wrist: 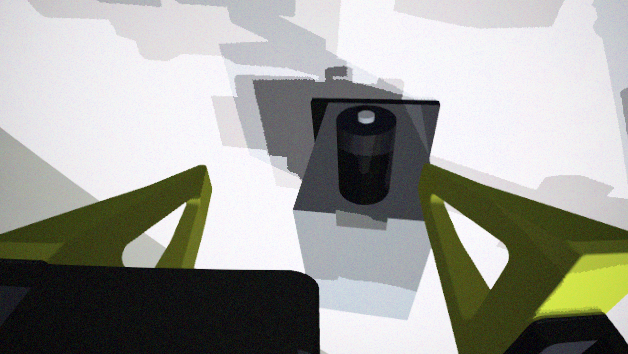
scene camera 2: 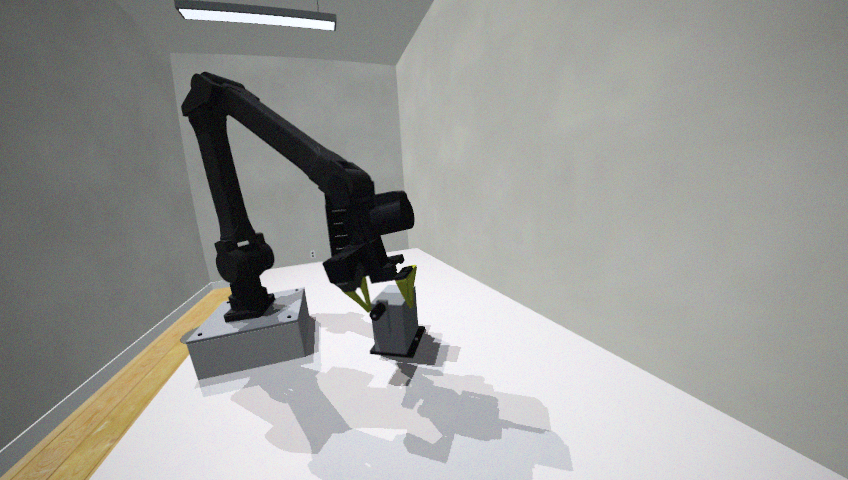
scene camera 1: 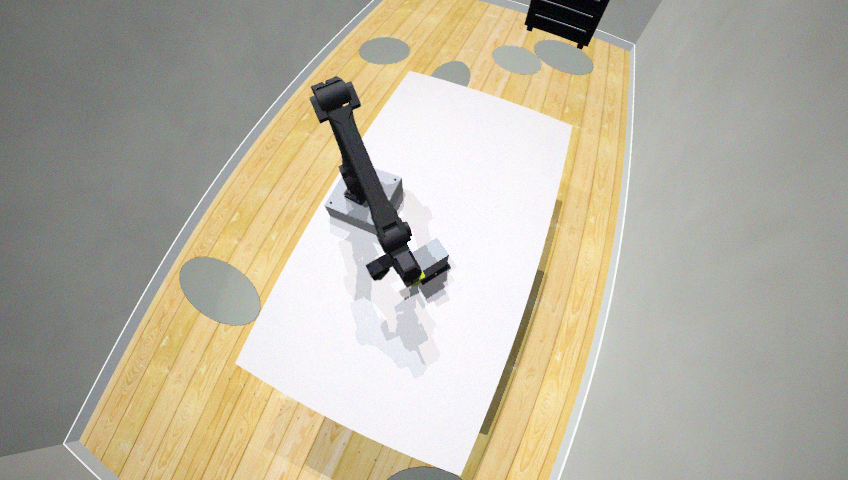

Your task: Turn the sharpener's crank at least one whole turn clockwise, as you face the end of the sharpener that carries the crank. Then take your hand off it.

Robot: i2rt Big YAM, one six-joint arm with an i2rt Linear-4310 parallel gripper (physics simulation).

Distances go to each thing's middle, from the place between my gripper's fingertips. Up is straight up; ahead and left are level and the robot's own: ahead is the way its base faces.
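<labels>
The sharpener (scene camera 2: 405, 335) is 80 mm to the left of my hand, 60 mm below it and 20 mm ahead of it, and then there's the black cylindrical knob (wrist: 365, 151), which sits 20 mm behind my hand.
</labels>
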